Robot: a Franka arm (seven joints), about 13 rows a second.
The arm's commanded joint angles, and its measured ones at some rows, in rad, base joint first. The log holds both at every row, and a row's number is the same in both.
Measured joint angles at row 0: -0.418, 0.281, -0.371, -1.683, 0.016, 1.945, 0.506
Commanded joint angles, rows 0 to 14: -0.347, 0.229, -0.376, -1.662, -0.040, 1.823, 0.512; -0.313, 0.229, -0.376, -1.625, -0.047, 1.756, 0.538; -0.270, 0.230, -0.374, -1.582, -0.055, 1.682, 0.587; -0.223, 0.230, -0.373, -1.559, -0.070, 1.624, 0.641; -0.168, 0.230, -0.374, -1.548, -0.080, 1.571, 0.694; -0.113, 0.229, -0.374, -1.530, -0.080, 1.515, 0.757; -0.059, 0.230, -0.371, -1.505, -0.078, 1.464, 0.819; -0.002, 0.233, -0.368, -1.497, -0.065, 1.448, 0.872; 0.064, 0.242, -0.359, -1.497, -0.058, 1.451, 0.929; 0.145, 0.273, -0.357, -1.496, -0.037, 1.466, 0.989; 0.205, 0.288, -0.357, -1.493, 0.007, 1.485, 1.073; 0.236, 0.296, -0.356, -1.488, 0.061, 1.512, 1.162; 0.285, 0.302, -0.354, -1.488, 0.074, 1.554, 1.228; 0.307, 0.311, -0.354, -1.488, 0.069, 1.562, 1.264; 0.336, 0.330, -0.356, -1.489, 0.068, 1.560, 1.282
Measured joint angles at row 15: 0.309, 0.301, -0.338, -1.519, 0.043, 1.562, 1.230
